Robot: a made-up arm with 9 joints.
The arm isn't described. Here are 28 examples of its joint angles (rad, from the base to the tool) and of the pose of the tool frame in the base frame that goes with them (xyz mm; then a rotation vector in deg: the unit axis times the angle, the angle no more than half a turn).
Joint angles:
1: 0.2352 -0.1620 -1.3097 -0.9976 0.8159 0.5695 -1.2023 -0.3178 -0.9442
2: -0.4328 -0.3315 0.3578 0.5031 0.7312 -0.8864 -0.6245 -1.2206 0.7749
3: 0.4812 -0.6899 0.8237 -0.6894 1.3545 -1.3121 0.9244 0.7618 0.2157
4: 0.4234 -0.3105 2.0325 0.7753 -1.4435 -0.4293 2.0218 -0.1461 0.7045
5: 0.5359 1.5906 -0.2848 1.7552 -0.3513 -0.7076 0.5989 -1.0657 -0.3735
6: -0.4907 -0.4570 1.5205 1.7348 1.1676 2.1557 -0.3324 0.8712 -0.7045
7: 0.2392 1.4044 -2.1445 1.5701 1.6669 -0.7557 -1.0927 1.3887 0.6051
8: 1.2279 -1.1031 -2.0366 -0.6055 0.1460 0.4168 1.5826 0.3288 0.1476
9: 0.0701 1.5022 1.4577 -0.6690 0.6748 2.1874 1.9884 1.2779 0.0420
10: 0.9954 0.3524 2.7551 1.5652 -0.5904 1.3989 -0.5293 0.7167 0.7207
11: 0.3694 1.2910 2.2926 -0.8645 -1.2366 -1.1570 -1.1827 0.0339 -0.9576
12: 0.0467 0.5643 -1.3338 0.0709 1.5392 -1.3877 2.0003 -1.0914 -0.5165
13: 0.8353 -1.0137 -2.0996 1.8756 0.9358 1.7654 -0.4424 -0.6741 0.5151
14: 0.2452 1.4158 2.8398 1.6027 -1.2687 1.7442 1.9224 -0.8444 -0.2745
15: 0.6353 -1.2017 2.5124 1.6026 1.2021 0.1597 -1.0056 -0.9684 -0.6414
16: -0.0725 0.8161 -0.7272 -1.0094 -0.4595 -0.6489 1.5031 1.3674 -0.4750
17: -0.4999 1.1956 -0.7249 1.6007 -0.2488 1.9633 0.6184 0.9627 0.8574
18: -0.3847 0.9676 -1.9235 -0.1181 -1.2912 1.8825 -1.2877 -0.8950 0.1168
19: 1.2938 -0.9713 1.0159 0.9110 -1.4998 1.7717 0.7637 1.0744 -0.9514
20: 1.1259 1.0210 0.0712 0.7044 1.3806 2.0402 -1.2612 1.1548 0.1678
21: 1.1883 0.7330 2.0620 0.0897 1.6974 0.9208 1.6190 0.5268 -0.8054
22: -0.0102 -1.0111 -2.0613 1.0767 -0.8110 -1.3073 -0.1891 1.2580 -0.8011
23: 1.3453 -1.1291 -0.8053 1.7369 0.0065 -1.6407 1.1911 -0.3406 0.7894
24: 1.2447 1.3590 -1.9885 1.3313 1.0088 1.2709 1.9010 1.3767 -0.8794
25: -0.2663 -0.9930 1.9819 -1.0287 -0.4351 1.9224 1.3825 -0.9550 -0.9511
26: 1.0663 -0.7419 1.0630 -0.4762 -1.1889 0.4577 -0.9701 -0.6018 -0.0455
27: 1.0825 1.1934 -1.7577 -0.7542 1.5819 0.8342 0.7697 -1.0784 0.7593
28: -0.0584 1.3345 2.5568 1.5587 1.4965 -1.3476 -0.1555 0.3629 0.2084
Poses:
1: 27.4 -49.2 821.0 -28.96 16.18 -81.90
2: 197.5 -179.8 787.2 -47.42 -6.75 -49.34
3: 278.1 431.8 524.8 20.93 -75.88 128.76
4: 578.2 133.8 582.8 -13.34 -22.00 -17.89
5: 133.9 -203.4 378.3 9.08 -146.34 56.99
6: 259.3 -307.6 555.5 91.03 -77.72 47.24
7: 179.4 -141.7 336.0 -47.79 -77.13 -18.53
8: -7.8 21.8 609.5 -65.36 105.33 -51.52
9: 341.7 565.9 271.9 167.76 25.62 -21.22
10: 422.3 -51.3 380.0 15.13 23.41 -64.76
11: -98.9 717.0 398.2 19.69 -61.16 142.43
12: -231.1 352.7 401.1 85.80 31.99 113.09
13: 291.1 -275.3 319.4 17.65 50.93 -49.55
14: 427.0 -311.7 383.5 85.30 -66.00 -79.09
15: -18.6 -284.0 192.3 -6.35 173.64 26.32
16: -75.9 454.0 381.4 46.75 118.05 58.06
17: 33.6 193.5 163.5 116.43 38.73 106.03
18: -285.2 546.1 231.6 -43.69 -156.19 34.37
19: 245.2 395.7 279.5 58.42 -3.31 -51.84
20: 114.5 -367.8 468.0 -35.16 99.56 -62.51
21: 26.7 602.9 559.8 -94.66 -59.70 -95.15
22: -344.3 -269.4 273.6 6.59 -77.52 -74.83
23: 625.3 -87.1 620.4 90.09 -94.55 47.83
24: 206.6 365.8 -88.7 126.71 38.64 -90.43
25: -138.3 653.8 -12.1 60.27 82.11 41.75
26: 58.2 178.3 213.2 -82.75 69.63 -44.77
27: -310.6 -67.7 244.3 -71.91 -147.36 -2.82
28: 136.1 -372.0 373.5 -1.71 -86.10 -68.66
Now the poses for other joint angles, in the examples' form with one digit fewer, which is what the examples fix.
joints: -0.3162 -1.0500 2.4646 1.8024 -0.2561 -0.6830 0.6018 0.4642 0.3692
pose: 57 -480 578 -42.0 60.8 -82.7
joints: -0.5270 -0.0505 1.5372 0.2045 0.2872 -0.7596 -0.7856 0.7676 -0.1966
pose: 454 -14 658 -97.1 24.9 -38.7
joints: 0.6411 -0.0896 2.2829 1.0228 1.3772 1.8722 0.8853 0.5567 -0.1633
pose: 451 385 209 172.0 44.1 -8.9
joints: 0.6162 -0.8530 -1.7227 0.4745 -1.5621 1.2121 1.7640 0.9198 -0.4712
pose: 56 194 438 -113.7 38.7 21.6
